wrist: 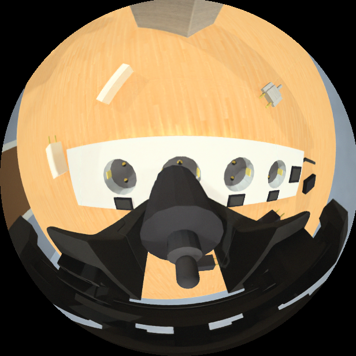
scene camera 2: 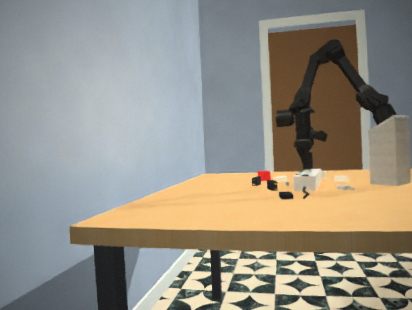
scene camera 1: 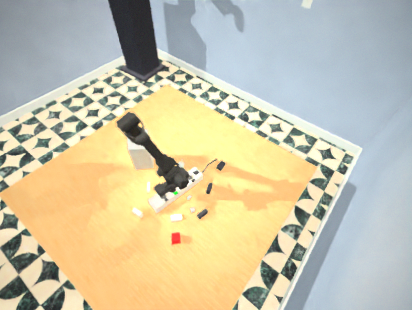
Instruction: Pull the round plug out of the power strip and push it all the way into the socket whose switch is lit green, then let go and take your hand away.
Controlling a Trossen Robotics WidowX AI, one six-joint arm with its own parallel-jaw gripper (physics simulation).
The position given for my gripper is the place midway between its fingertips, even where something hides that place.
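Note:
Looking through the wrist view, I find my gripper (wrist: 176, 203). I can also see a round black plug (wrist: 180, 224) there, and with the plug a white power strip (wrist: 97, 174).

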